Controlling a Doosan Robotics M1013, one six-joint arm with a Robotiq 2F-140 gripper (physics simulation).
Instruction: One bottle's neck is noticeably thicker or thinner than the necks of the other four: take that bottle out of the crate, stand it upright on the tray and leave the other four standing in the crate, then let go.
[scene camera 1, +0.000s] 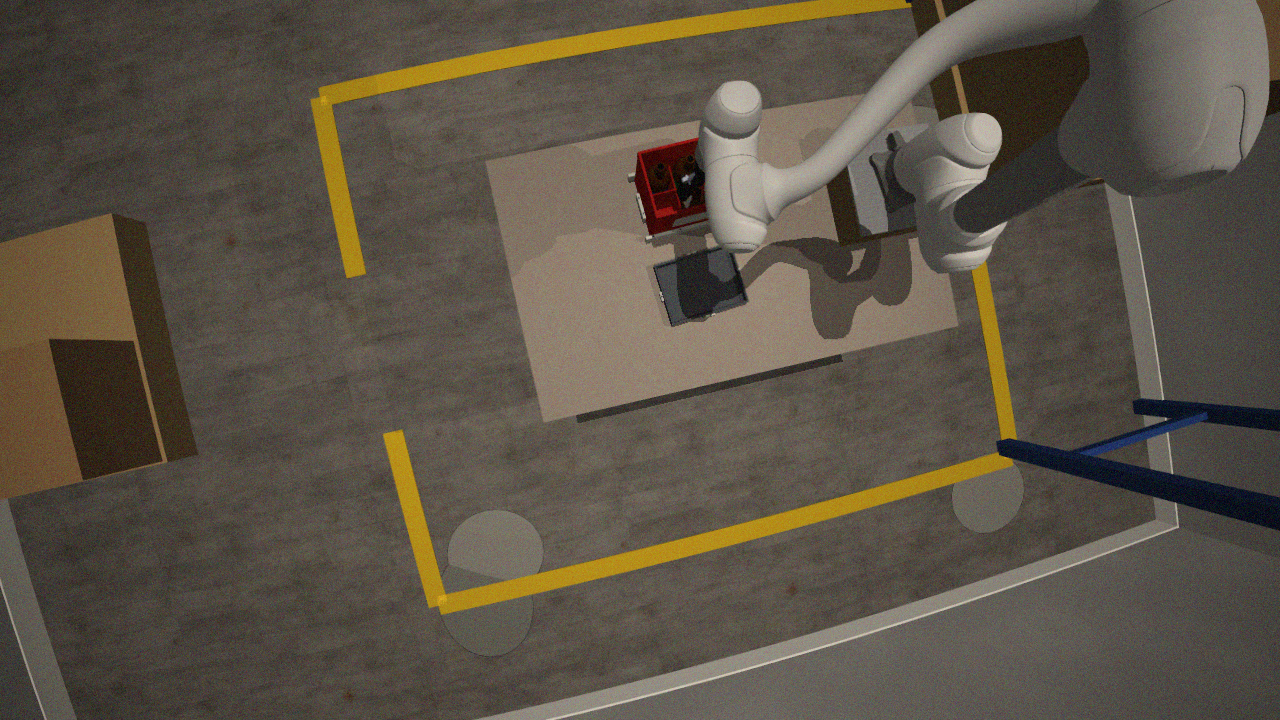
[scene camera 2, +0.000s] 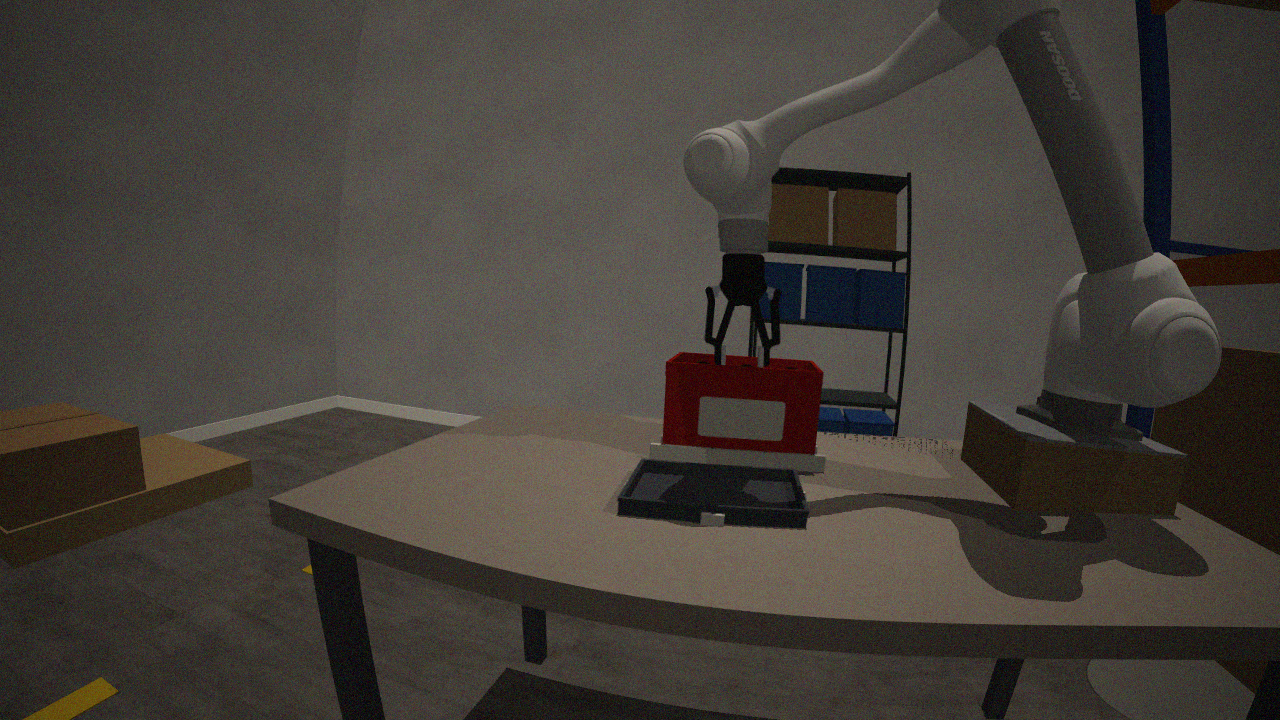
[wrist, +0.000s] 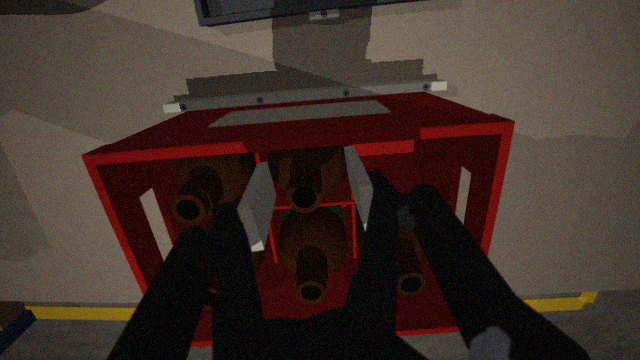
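Pixels of known places: gripper, fingertip midpoint: (scene camera 1: 696, 198) (wrist: 308, 171); arm's base, origin of the base link: (scene camera 1: 902, 177) (scene camera 2: 1076, 425).
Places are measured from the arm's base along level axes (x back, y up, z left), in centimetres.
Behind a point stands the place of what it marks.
The red crate (scene camera 1: 664, 204) @[x -69.5, y -10.4, z -18.5 cm] (scene camera 2: 680, 402) @[x -74.2, y -0.6, z -10.4 cm] (wrist: 430, 110) @[x -73.8, y 0.9, z -10.3 cm] holds five brown bottles. In the wrist view, one bottle (wrist: 189, 209) @[x -54.7, y 5.1, z -13.7 cm] is at the left on the tray side, one (wrist: 304, 196) @[x -63.3, y 5.1, z -14.0 cm] in the middle on the tray side, one (wrist: 311, 290) @[x -62.2, y 5.1, z -23.0 cm] behind it, one (wrist: 411, 282) @[x -70.7, y 5.1, z -23.5 cm] at the far right, and one is mostly hidden behind the left finger. The right compartment on the tray side has no bottle. My gripper (scene camera 2: 742, 360) @[x -63.7, y 2.5, z -13.2 cm] (wrist: 308, 171) @[x -63.7, y 2.5, z -13.2 cm] is open, fingertips around the tray-side middle neck at the crate's rim. Neck differences are hard to judge. The dark tray (scene camera 1: 677, 315) @[x -77.9, y -10.7, z 15.2 cm] (scene camera 2: 662, 510) @[x -74.8, y -9.9, z 17.9 cm] (wrist: 240, 16) @[x -58.8, y -8.7, z -0.1 cm] holds no bottle.
Low light rails (scene camera 2: 662, 453) @[x -76.8, y -9.8, z -9.4 cm] (wrist: 300, 96) @[x -63.3, y -8.2, z -8.7 cm] run along the crate's base, between it and the tray. The crate's dividers and walls stand close around the fingers. The arm's base sits on a box block (scene camera 2: 1092, 479) @[x -6.4, y -5.7, z 14.6 cm] at the right of the table (scene camera 1: 572, 358) @[x -113.1, y -11.3, z 16.2 cm] (scene camera 2: 501, 537) @[x -93.0, y -11.2, z 29.1 cm].
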